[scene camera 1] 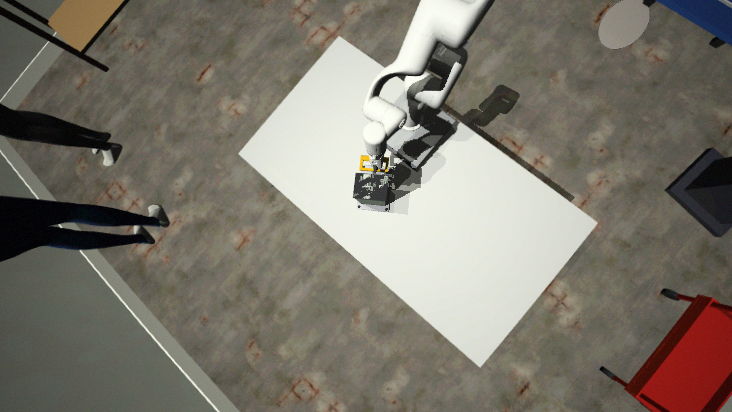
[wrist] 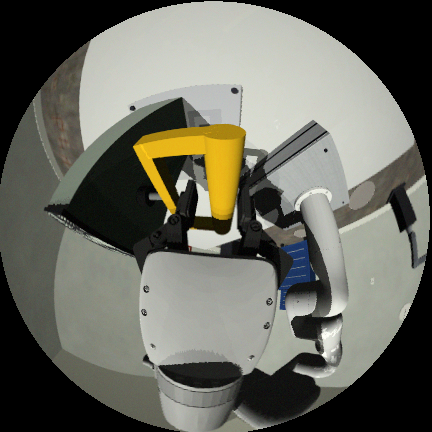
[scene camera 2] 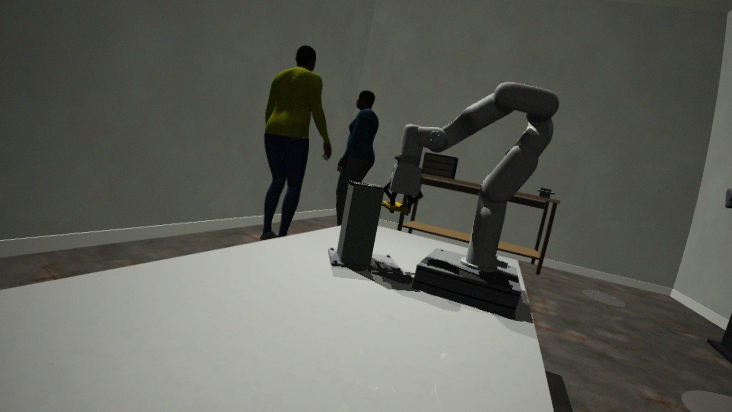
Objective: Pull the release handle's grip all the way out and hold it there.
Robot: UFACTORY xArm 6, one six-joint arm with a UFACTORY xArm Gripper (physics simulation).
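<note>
The release handle's yellow grip (scene camera 1: 362, 163) (scene camera 2: 392, 206) (wrist: 224, 170) is a rectangular loop with a thick round outer bar. It stands out sideways from the upper part of a dark grey-green post (scene camera 1: 372, 190) (scene camera 2: 360, 225) (wrist: 107, 172). A short grey rod (wrist: 154, 196) shows at the post's face in the wrist view. My gripper (scene camera 1: 376, 166) (scene camera 2: 401, 206) (wrist: 217, 189) points down at the grip, partly open. Its black fingers stand on either side of the thick bar, one inside the loop and one outside. In the wrist view gaps show beside the bar; finger contact is unclear.
The post's base plate (scene camera 2: 333, 255) (wrist: 200, 96) is bolted to the white table (scene camera 1: 435, 266) (scene camera 2: 230, 332). My arm's base block (scene camera 2: 463, 289) (wrist: 320, 160) stands close to the post. Two people (scene camera 2: 294, 102) (scene camera 2: 362, 133) stand beyond the table. A red cart (scene camera 1: 665, 343) is off the table.
</note>
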